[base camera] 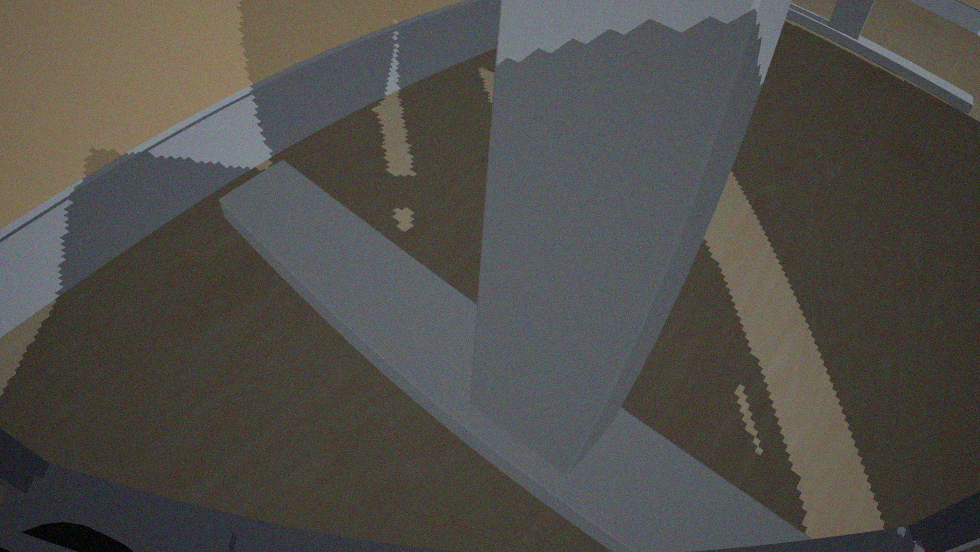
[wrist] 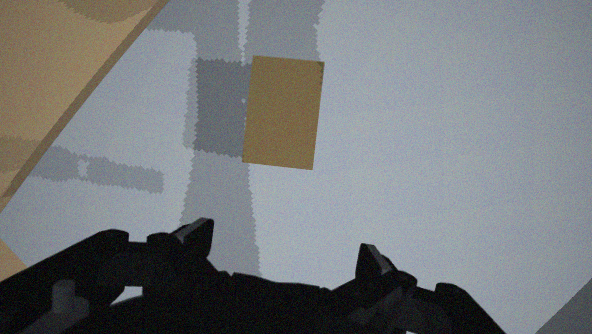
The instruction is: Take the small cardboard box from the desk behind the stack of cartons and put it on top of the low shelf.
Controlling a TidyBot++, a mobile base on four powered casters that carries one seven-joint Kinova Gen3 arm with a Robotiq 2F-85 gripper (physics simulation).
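Frame: origin at the arm's base, x ahead, y left, z up, level; millimetres.
Seen in the pictures: gripper, fingertip midpoint: (wrist: 284,247).
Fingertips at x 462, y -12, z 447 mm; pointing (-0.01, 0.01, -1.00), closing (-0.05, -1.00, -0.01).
A point is followed by its place in that frame.
The small cardboard box (wrist: 283,112) @[x 549, y 3, z 373 mm] is a plain brown rectangle in the upper middle of the wrist view, on a pale grey-white surface (wrist: 440,150) @[x 534, y -155, z 323 mm]. Shadow falls on that surface along the box's left side. My gripper (wrist: 284,247) @[x 462, y -12, z 447 mm] is open, its two black fingers spread wide below the box in the picture, with nothing between them. The box is beyond the fingertips; how far above the surface they hang I cannot tell. The low shelf cannot be made out in either view.
A tan surface (wrist: 60,60) @[x 585, y 236, z 349 mm] with a darker brown edge fills the wrist view's upper left; I cannot tell whether it is a carton. In the base view a wide grey upright (base camera: 589,205) @[x 244, y -24, z -175 mm] stands on a long grey foot (base camera: 356,260) over a brown floor (base camera: 274,411) @[x 258, y 151, z -397 mm].
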